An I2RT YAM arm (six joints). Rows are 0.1 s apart.
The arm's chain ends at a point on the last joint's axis. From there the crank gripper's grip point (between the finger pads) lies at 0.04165 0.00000 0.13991 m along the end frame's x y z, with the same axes.
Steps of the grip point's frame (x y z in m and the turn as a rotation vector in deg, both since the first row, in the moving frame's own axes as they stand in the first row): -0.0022, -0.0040, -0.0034, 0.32, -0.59, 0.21; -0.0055, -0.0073, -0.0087, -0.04, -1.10, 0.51; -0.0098, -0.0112, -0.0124, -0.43, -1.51, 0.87; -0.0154, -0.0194, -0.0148, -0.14, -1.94, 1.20; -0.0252, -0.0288, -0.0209, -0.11, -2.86, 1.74; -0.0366, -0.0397, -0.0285, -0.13, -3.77, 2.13; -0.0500, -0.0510, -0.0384, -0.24, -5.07, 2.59; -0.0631, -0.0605, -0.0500, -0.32, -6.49, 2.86; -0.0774, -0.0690, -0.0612, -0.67, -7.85, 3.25; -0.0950, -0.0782, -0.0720, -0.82, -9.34, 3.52; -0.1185, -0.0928, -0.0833, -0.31, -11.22, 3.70; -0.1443, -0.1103, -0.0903, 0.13, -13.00, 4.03
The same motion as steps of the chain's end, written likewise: -0.0008, -0.0034, -0.0038, 0.32, -0.59, 0.21; -0.0028, -0.0078, -0.0095, -0.04, -1.10, 0.51; -0.0061, -0.0129, -0.0134, -0.43, -1.51, 0.87; -0.0106, -0.0206, -0.0161, -0.14, -1.94, 1.20; -0.0181, -0.0302, -0.0228, -0.11, -2.86, 1.74; -0.0273, -0.0414, -0.0309, -0.13, -3.77, 2.13; -0.0374, -0.0532, -0.0415, -0.24, -5.07, 2.59; -0.0470, -0.0630, -0.0538, -0.32, -6.49, 2.86; -0.0578, -0.0725, -0.0656, -0.67, -7.85, 3.25; -0.0716, -0.0821, -0.0769, -0.82, -9.34, 3.52; -0.0904, -0.0954, -0.0887, -0.31, -11.22, 3.70; -0.1117, -0.1118, -0.0961, 0.13, -13.00, 4.03
